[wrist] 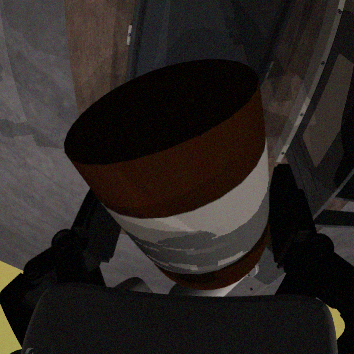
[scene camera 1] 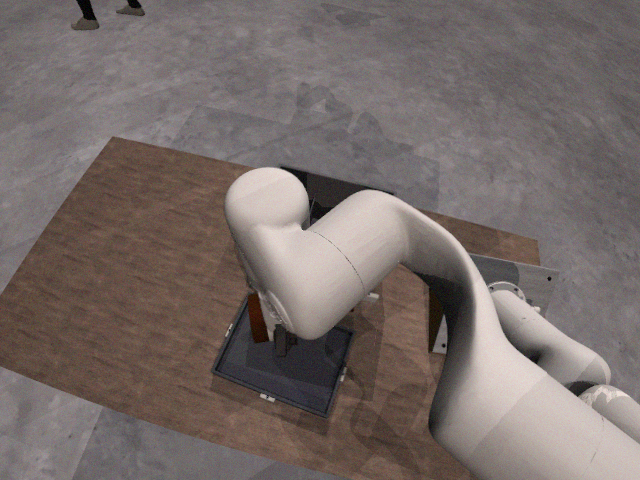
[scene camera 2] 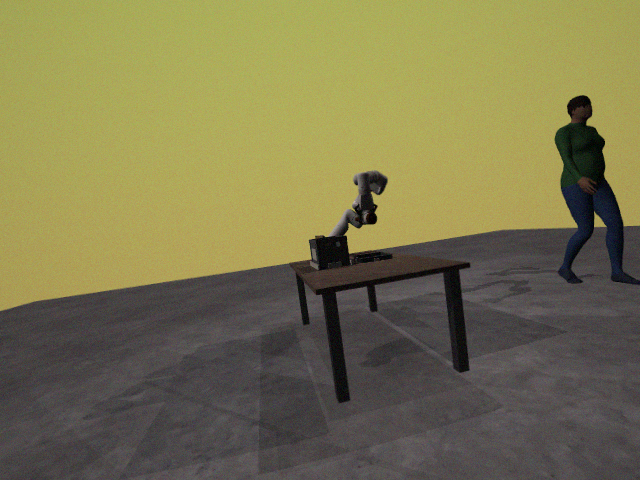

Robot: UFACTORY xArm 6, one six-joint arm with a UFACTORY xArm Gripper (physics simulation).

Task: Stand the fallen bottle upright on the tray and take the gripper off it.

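Frame: origin at the arm's base, x ahead, y left, z up, level; centimetres.
Where they show: gripper, fingertip midpoint: (scene camera 2: 366,219); arm's base, link origin: (scene camera 1: 497,308).
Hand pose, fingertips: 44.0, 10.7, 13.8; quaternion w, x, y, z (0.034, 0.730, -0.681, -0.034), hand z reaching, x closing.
Each offset is from my fingertips to the top centre of the thing, as dx, dy, dz. "spot": to the spot under its first point. Level surfaces: height alone.
The brown bottle with a white and grey label {spot: +4.2, +2.5, +3.8} (scene camera 1: 257,319) (scene camera 2: 370,218) (wrist: 200,240) is tilted far over, close to lying on its side in the air. Its dark flat base faces the wrist camera, and its neck is mostly hidden. My gripper (scene camera 1: 280,341) (wrist: 193,184) is shut on the bottle around the label, a black finger on each side in the wrist view. The dark tray {+0.0, +0.0, -22.5} (scene camera 1: 305,384) (scene camera 2: 381,254) (wrist: 200,35) lies flat on the table. The bottle is held well above table height in scene camera 2's view, and over part of the tray in scene camera 1's view.
A dark compartment box {-5.7, -26.6, -7.6} (scene camera 1: 336,185) (scene camera 2: 329,251) (wrist: 327,115) stands on the table {dz -25.1} (scene camera 1: 155,248) (scene camera 2: 392,269), partly hidden by my arm (scene camera 1: 330,279). My arm's base plate (scene camera 1: 537,273) is at the table's right side in scene camera 1's view. A person (scene camera 2: 584,149) stands beyond the table.
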